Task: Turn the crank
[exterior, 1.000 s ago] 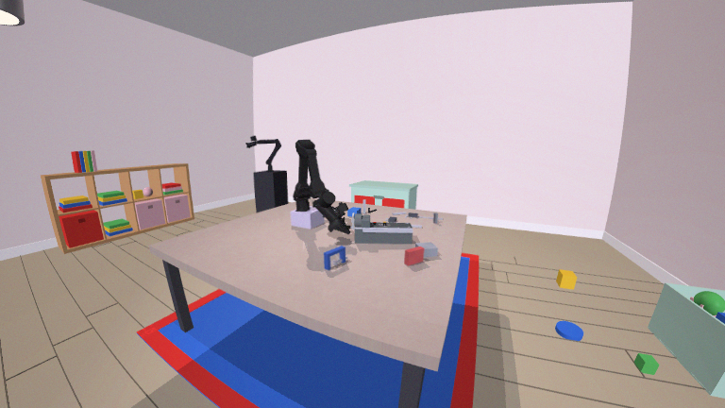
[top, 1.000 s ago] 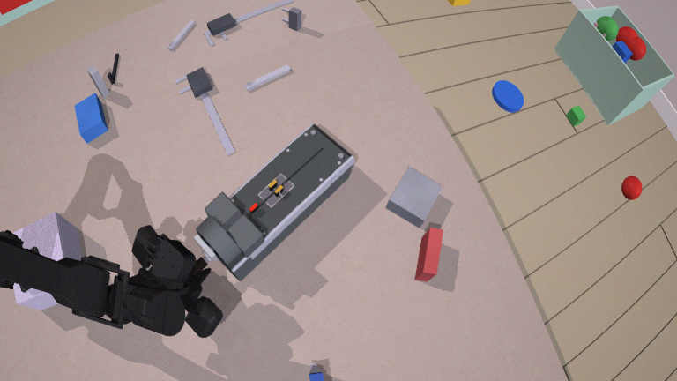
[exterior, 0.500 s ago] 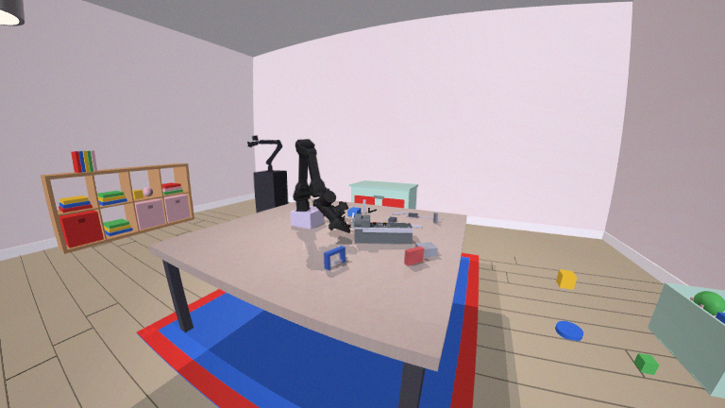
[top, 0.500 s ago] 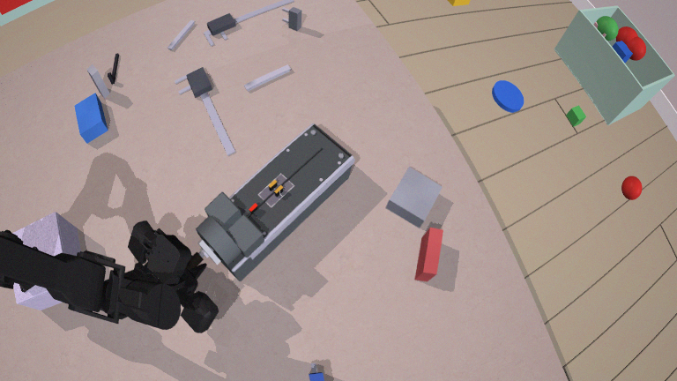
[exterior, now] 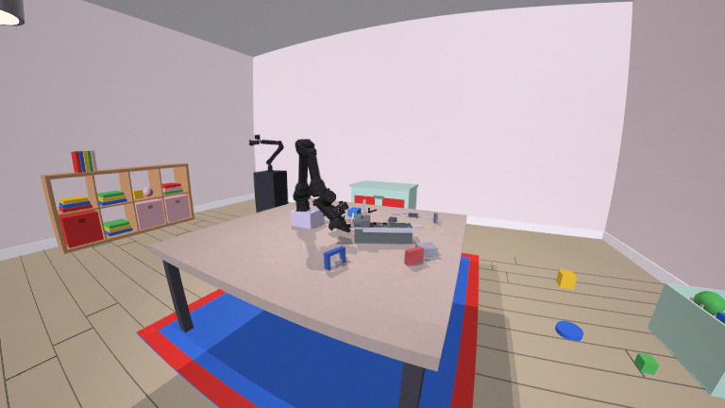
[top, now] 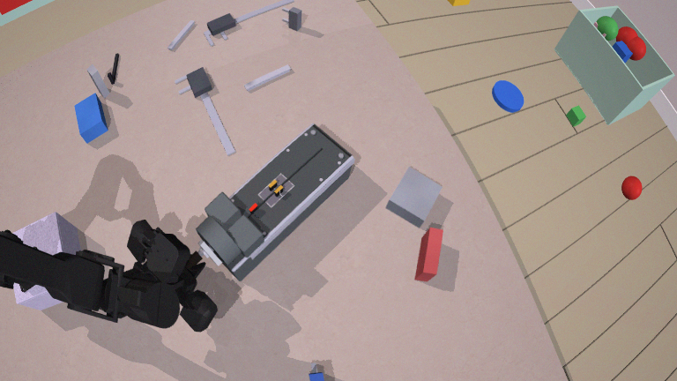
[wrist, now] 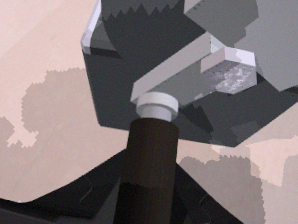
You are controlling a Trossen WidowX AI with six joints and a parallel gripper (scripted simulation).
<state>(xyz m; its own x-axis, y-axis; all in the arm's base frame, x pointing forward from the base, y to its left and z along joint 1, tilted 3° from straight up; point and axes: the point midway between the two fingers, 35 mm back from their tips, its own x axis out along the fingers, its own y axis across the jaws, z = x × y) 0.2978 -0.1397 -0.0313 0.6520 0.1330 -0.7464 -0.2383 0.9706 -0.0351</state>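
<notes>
My gripper tip is 3 cm below the dark brown crank handle and 2 cm past it. The rest, counted from my gripper tip: red pointer: 12 cm ahead, 5 cm above, 1 cm to the left; red block: 32 cm ahead, 18 cm to the right, 1 cm below; grey block: 36 cm ahead, 8 cm to the right, 2 cm below.
</notes>
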